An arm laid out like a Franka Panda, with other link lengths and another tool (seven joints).
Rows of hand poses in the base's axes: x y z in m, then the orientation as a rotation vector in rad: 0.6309, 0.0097, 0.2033, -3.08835, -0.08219, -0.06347; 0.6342, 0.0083, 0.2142, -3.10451, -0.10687, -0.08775; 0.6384, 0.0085, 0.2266, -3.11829, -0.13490, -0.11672; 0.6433, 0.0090, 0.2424, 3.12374, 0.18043, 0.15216; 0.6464, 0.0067, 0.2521, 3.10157, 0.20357, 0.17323; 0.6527, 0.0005, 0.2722, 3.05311, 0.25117, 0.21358; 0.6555, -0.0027, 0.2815, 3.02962, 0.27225, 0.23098; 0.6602, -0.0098, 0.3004, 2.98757, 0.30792, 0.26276; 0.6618, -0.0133, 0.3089, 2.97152, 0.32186, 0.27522
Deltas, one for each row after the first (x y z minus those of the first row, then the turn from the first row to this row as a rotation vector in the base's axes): 0.0033, -0.0014, 0.0109, -0.01737, -0.01626, 0.01484; 0.0075, -0.0012, 0.0233, -0.03301, -0.03542, 0.03166; 0.0124, -0.0007, 0.0391, -0.06009, -0.05934, 0.05940; 0.0155, -0.0030, 0.0488, -0.07958, -0.07445, 0.07428; 0.0218, -0.0092, 0.0689, -0.12166, -0.10434, 0.10563; 0.0246, -0.0124, 0.0782, -0.14190, -0.11765, 0.11987; 0.0293, -0.0195, 0.0971, -0.17755, -0.14224, 0.14444; 0.0309, -0.0230, 0.1056, -0.19085, -0.15197, 0.15418
